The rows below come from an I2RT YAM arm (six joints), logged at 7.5 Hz.
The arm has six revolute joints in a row. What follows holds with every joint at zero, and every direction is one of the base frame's. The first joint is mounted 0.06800 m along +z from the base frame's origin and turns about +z. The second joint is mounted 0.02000 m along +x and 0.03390 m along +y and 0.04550 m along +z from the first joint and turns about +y. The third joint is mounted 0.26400 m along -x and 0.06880 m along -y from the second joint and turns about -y. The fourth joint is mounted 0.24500 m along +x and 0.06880 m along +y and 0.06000 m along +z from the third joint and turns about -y. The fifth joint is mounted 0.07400 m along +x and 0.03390 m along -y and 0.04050 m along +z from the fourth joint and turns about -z. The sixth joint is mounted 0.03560 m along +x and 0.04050 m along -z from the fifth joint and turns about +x. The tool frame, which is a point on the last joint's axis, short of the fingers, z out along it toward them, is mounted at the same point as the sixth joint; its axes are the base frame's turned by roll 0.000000, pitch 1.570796 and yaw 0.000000 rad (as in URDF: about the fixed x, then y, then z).
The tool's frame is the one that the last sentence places.
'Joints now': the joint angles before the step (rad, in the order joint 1, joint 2, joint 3, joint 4, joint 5, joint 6). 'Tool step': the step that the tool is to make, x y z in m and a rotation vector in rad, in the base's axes. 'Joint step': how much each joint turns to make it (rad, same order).
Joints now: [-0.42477, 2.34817, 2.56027, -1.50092, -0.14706, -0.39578]
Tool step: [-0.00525, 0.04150, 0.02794, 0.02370, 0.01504, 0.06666]
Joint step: [0.07973, -0.02333, 0.08649, -0.13003, -0.01221, 0.01717]
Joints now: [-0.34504, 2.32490, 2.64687, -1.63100, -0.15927, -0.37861]
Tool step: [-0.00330, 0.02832, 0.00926, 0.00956, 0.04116, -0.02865]
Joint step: [0.06142, -0.02407, 0.00373, -0.05718, 0.02557, 0.08736]
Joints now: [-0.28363, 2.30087, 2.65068, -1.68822, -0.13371, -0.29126]
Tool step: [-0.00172, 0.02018, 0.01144, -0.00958, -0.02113, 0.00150]
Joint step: [0.04577, -0.02827, -0.00008, 0.00004, 0.01450, 0.04234]
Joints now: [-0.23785, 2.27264, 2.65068, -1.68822, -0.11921, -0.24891]
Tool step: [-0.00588, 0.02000, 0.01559, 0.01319, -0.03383, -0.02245]
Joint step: [0.04349, -0.03937, -0.00054, -0.00030, -0.00114, 0.06943]
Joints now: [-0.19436, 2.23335, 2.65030, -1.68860, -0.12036, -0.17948]
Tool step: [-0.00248, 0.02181, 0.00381, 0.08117, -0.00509, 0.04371]
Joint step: [0.04463, -0.02899, -0.03432, 0.00037, -0.07705, 0.02479]
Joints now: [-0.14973, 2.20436, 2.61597, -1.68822, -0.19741, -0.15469]
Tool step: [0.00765, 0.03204, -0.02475, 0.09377, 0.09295, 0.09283]
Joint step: [0.07248, 0.00110, -0.10729, 0.00539, -0.08507, 0.00000]
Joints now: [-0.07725, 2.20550, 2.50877, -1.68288, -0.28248, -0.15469]
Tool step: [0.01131, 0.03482, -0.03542, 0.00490, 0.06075, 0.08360]
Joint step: [0.08392, 0.00039, -0.15221, 0.09195, -0.00267, 0.00076]
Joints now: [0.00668, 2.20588, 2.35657, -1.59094, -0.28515, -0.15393]
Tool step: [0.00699, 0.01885, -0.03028, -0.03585, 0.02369, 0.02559]
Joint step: [0.04655, 0.00003, -0.12431, 0.10410, 0.03739, 0.01718]
